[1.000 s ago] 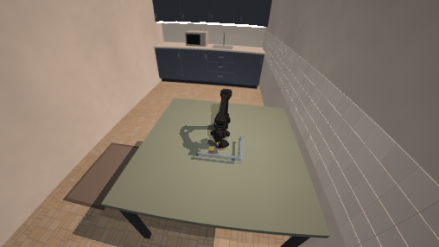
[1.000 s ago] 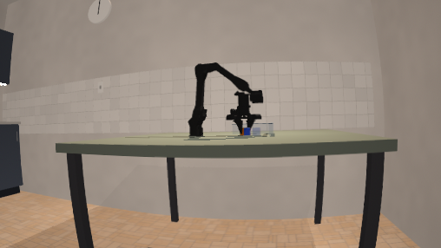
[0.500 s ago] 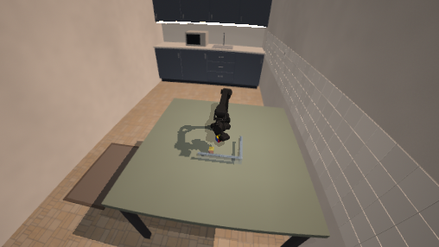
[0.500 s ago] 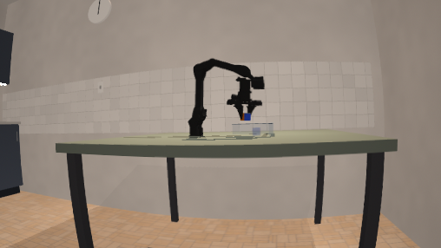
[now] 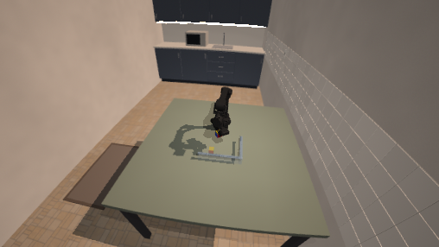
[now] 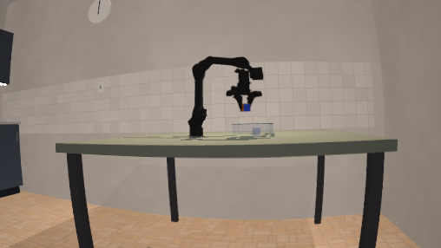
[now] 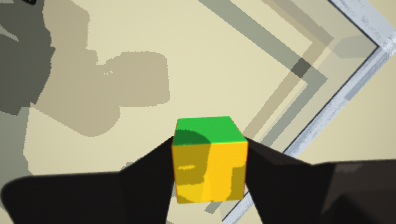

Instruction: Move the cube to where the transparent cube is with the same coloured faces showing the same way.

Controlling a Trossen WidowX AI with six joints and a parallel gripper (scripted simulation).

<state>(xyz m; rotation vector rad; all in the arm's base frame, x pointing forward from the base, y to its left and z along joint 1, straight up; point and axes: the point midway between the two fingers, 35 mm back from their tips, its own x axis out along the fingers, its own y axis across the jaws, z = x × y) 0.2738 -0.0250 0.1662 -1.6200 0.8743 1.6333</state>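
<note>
My hand is 6 cm short of the transparent cube, 5 cm to the left of it and 15 cm above it. The rest, counted from my hand: fence: 14 cm ahead, 2 cm to the left, 12 cm below.
</note>
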